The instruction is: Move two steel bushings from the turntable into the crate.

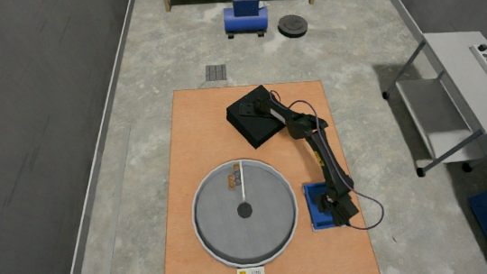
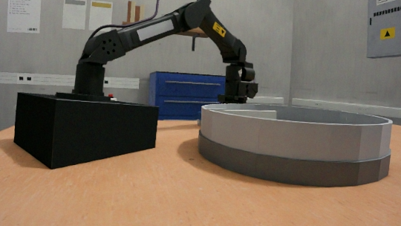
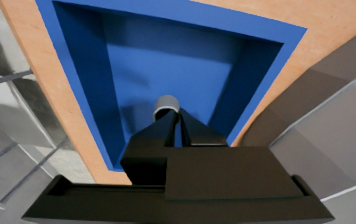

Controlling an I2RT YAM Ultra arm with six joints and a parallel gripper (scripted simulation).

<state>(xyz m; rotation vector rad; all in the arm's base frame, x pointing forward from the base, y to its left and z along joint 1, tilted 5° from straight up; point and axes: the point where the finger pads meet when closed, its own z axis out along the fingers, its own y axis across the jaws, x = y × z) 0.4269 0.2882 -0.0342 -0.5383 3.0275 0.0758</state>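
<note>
My gripper is now 10 mm past the blue crate and 10 mm to the right of it. Also, from my hand: grey turntable (40 mm ahead, 330 mm to the right, 20 mm above).
</note>
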